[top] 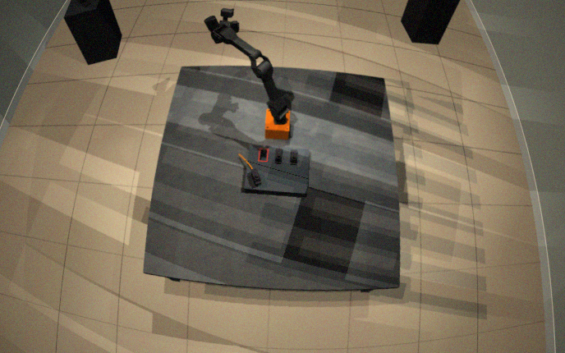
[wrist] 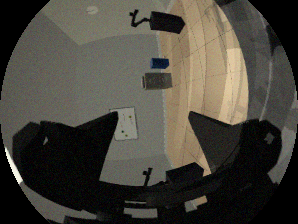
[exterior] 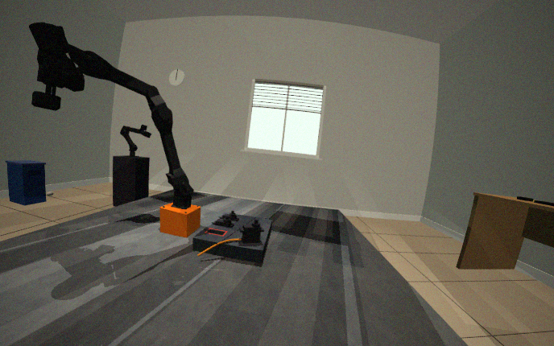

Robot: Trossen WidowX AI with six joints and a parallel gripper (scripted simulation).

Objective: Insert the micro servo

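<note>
Now: the dark grey deck 73 cm ahead of my gripper tip, 15 cm to the left of it and 48 cm below it.
</note>
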